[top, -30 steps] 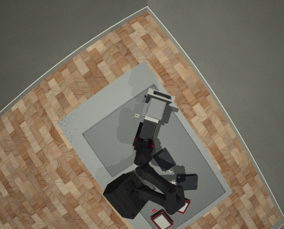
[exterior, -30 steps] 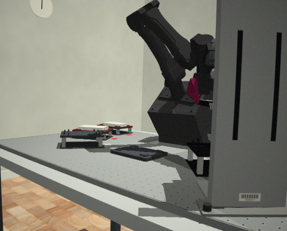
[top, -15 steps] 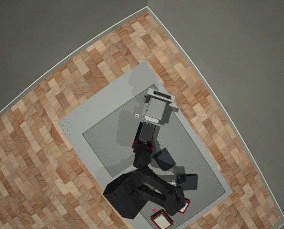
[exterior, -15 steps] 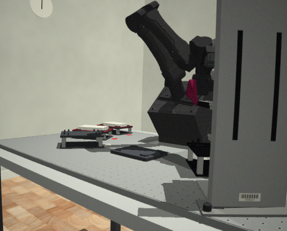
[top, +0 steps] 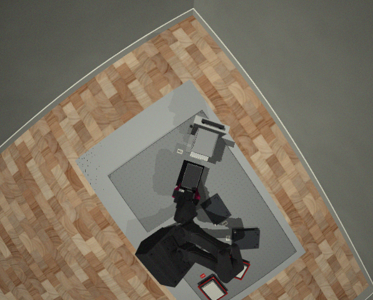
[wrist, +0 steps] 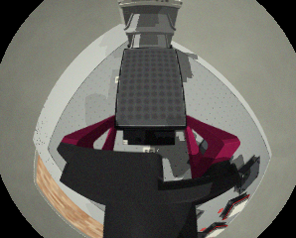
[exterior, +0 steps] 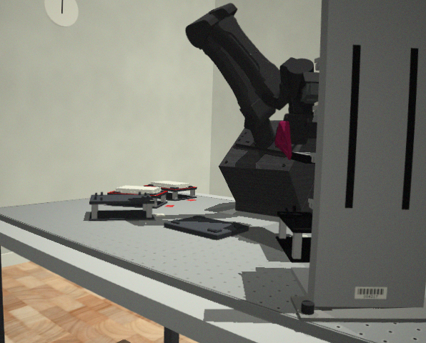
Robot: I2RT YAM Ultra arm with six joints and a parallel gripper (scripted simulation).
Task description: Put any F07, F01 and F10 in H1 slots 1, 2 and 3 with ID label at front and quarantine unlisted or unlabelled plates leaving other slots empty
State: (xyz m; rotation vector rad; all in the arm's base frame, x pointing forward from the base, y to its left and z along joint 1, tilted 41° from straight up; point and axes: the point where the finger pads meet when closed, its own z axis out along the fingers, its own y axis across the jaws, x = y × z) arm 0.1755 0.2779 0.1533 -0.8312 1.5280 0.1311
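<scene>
Right now the dark 96-well plate is 40 mm ahead of my hand and 40 mm to the left of it. Also, from my hand: N6 deck label (110 mm ahead, 320 mm to the right, 180 mm below); H1 deck label (30 mm ahead, 190 mm to the left, 180 mm below); grey hotel back wall (200 mm ahead, 220 mm to the left, 20 mm above).
</scene>
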